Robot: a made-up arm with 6 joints. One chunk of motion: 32 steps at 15 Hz.
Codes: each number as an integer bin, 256 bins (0 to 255) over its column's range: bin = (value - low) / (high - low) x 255, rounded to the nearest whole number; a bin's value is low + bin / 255 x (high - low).
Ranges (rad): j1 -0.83..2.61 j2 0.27..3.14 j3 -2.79..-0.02 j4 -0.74..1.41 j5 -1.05..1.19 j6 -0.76..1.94
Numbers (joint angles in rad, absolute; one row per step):
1: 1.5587 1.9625 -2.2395 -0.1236 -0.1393 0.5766
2: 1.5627 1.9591 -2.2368 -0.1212 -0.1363 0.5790
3: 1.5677 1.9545 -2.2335 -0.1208 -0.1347 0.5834
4: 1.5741 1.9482 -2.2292 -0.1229 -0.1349 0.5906
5: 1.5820 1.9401 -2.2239 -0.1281 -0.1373 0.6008
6: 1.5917 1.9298 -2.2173 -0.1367 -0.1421 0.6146
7: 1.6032 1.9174 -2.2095 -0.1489 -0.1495 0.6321
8: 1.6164 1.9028 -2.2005 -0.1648 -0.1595 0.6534
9: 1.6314 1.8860 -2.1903 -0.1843 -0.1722 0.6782
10: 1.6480 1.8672 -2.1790 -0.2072 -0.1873 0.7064
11: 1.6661 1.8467 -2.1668 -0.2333 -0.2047 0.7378
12: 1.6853 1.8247 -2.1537 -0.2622 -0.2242 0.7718
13: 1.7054 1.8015 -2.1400 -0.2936 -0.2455 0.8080
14: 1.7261 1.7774 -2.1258 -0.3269 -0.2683 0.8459
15: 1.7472 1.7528 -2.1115 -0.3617 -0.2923 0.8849
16: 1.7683 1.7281 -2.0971 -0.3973 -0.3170 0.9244
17: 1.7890 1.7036 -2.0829 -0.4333 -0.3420 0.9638
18: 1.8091 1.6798 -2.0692 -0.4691 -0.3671 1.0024
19: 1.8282 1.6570 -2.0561 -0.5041 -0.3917 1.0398
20: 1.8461 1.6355 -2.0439 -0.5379 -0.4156 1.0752
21: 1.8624 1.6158 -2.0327 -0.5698 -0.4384 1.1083
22: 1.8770 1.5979 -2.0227 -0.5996 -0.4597 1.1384
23: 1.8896 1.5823 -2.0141 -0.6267 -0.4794 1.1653
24: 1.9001 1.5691 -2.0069 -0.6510 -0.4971 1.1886
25: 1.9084 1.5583 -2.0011 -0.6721 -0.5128 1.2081
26: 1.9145 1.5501 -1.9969 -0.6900 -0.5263 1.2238
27: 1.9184 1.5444 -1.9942 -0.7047 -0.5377 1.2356
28: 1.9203 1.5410 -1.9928 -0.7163 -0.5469 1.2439
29: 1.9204 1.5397 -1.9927 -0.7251 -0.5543 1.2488
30: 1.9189 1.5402 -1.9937 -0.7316 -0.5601 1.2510
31: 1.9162 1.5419 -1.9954 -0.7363 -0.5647 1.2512
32: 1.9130 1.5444 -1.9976 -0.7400 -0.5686 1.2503
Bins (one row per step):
1: 177 150 51 73 104 126
2: 177 150 51 73 104 126
3: 178 150 51 73 104 127
4: 178 149 52 73 104 128
5: 179 148 52 73 104 129
6: 180 147 53 72 103 130
7: 180 146 53 70 103 131
8: 181 145 54 68 101 133
9: 182 144 55 66 100 136
10: 184 142 56 63 98 138
11: 185 140 57 60 96 141
12: 186 138 59 57 94 145
13: 188 136 60 53 92 148
14: 189 134 61 49 89 152
15: 191 132 62 45 86 155
16: 193 130 64 41 83 159
17: 194 127 65 36 81 163
18: 196 125 66 32 78 166
19: 197 123 68 28 75 170
20: 198 121 69 24 72 173
21: 200 120 70 20 70 176
22: 201 118 71 17 67 179
23: 202 117 71 13 65 182
24: 202 115 72 11 63 184
25: 203 114 73 8 61 186
26: 203 114 73 6 60 187
27: 204 113 73 4 58 188
28: 204 113 73 3 57 189
29: 204 113 73 2 56 190
30: 204 113 73 1 56 190
31: 204 113 73 0 55 190
32: 203 113 73 0 55 190

